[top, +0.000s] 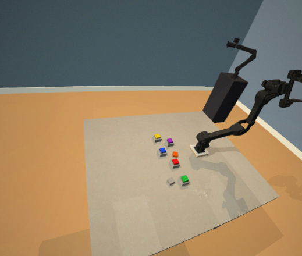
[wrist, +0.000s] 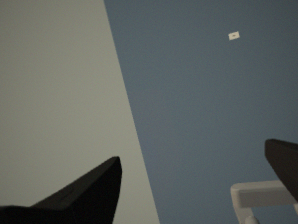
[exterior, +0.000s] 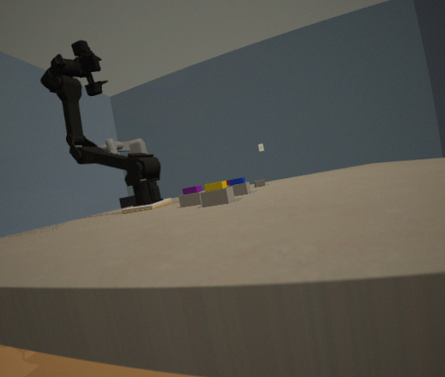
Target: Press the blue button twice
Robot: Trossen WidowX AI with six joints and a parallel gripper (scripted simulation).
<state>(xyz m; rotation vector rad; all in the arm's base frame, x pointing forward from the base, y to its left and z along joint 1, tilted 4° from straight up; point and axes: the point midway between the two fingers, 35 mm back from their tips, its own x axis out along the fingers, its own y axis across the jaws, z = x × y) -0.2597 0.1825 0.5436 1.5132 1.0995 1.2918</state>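
The blue button lies 530 mm ahead of my gripper tip, 200 mm to the right of it and 550 mm below it. Also, from my gripper tip: green button: 470 mm ahead, 10 mm to the left, 550 mm below; orange block: 440 mm ahead, 170 mm to the right, 580 mm below; red button: 480 mm ahead, 110 mm to the right, 550 mm below.
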